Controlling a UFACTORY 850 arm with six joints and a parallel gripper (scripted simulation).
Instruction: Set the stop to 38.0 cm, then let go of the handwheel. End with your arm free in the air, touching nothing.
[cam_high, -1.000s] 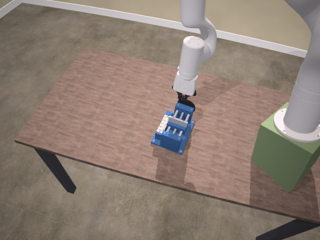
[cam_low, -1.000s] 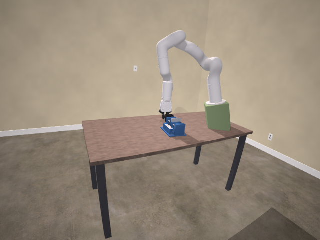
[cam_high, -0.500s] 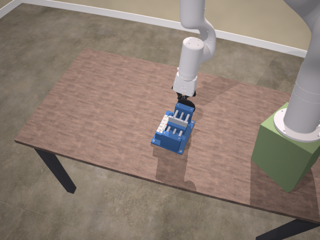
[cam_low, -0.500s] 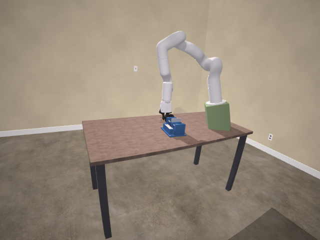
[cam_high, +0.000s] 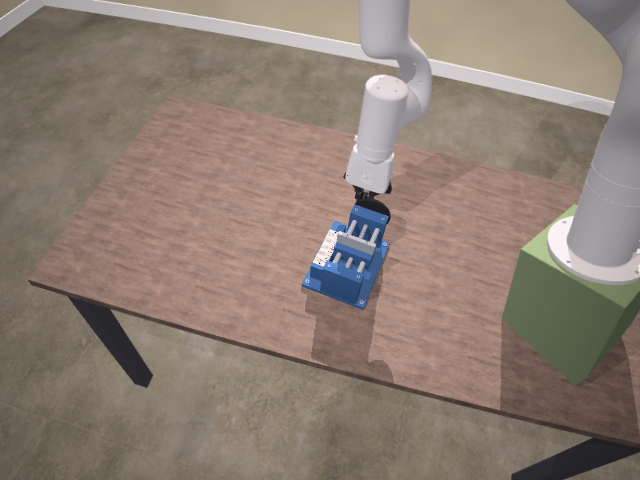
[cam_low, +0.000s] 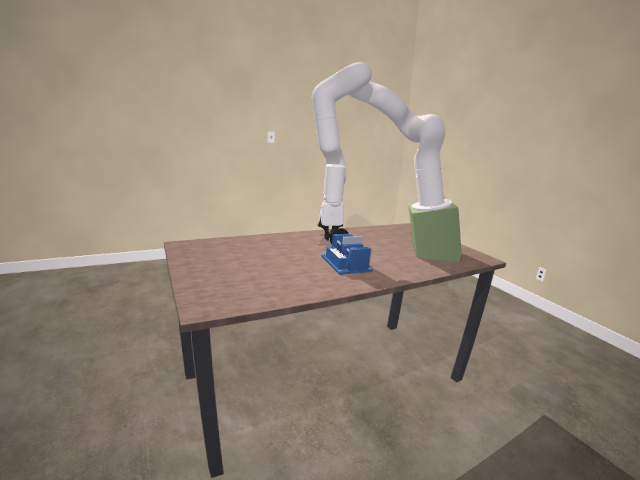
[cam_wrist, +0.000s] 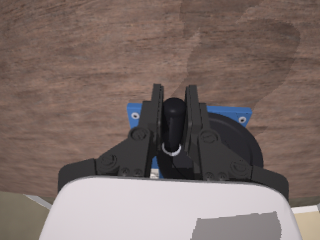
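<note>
My gripper is now 20 mm to the right of the black handwheel and 10 mm past it. Also, from my hand: grey stop block 170 mm to the left, 10 mm behind, 10 mm above.
</note>
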